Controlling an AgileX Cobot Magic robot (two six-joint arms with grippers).
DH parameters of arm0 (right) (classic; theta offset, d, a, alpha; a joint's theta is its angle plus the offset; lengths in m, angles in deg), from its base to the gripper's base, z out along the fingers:
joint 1: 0 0.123 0 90
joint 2: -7.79 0 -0.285 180
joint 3: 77.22 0 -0.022 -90
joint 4: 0 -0.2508 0 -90
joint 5: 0 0 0.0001 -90
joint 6: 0 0.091 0 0
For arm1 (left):
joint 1: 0 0.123 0 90
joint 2: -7.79 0 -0.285 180
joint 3: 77.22 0 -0.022 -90
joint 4: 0 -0.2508 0 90
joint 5: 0 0 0.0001 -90
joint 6: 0 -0.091 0 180
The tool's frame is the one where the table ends.
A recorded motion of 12 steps. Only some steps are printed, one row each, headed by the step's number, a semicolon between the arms.
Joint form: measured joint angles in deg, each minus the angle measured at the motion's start. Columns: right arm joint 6, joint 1, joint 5, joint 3, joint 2, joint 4; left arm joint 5, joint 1, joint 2, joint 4, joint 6, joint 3.
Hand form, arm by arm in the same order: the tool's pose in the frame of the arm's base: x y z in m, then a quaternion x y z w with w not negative. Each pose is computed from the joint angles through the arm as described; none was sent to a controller.
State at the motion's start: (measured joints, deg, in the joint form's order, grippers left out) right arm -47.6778 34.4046 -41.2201 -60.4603 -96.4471 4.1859; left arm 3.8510 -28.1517 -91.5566 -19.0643 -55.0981 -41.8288
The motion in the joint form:
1: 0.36 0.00 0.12 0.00 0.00 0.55; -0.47 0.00 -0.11 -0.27 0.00 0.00
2: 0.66 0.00 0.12 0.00 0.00 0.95; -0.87 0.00 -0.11 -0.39 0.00 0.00
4: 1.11 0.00 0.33 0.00 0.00 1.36; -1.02 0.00 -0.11 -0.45 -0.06 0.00
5: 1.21 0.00 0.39 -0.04 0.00 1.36; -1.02 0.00 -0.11 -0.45 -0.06 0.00
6: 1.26 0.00 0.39 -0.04 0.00 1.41; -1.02 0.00 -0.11 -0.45 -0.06 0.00
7: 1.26 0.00 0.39 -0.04 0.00 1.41; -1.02 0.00 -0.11 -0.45 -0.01 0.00
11: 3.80 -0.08 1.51 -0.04 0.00 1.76; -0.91 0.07 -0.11 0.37 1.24 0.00
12: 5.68 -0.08 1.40 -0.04 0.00 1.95; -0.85 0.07 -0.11 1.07 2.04 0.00
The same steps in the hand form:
1: 0.2704 0.1792 0.2025 -0.66577 0.72909 -0.04896 0.15092; 0.2662 -0.1404 0.1751 0.72623 0.58679 0.14900 0.32569
2: 0.2707 0.1789 0.2025 -0.66546 0.72926 -0.05122 0.15073; 0.2665 -0.1408 0.1755 0.72618 0.58496 0.14962 0.32878
4: 0.2712 0.1787 0.2027 -0.66410 0.72999 -0.05348 0.15242; 0.2666 -0.1409 0.1757 0.72654 0.58380 0.15007 0.32984
5: 0.2714 0.1789 0.2029 -0.66338 0.73046 -0.05343 0.15332; 0.2666 -0.1409 0.1757 0.72654 0.58380 0.15007 0.32984
6: 0.2714 0.1788 0.2029 -0.66326 0.73055 -0.05370 0.15331; 0.2666 -0.1409 0.1757 0.72654 0.58380 0.15007 0.32984
7: 0.2714 0.1788 0.2029 -0.66326 0.73055 -0.05370 0.15331; 0.2666 -0.1409 0.1757 0.72629 0.58411 0.14993 0.32990
11: 0.2732 0.1792 0.2035 -0.64711 0.74269 -0.05319 0.16383; 0.2666 -0.1405 0.1756 0.71555 0.59780 0.14376 0.33159
12: 0.2732 0.1790 0.2034 -0.63570 0.75262 -0.05172 0.16363; 0.2666 -0.1405 0.1755 0.70786 0.60722 0.13909 0.33298

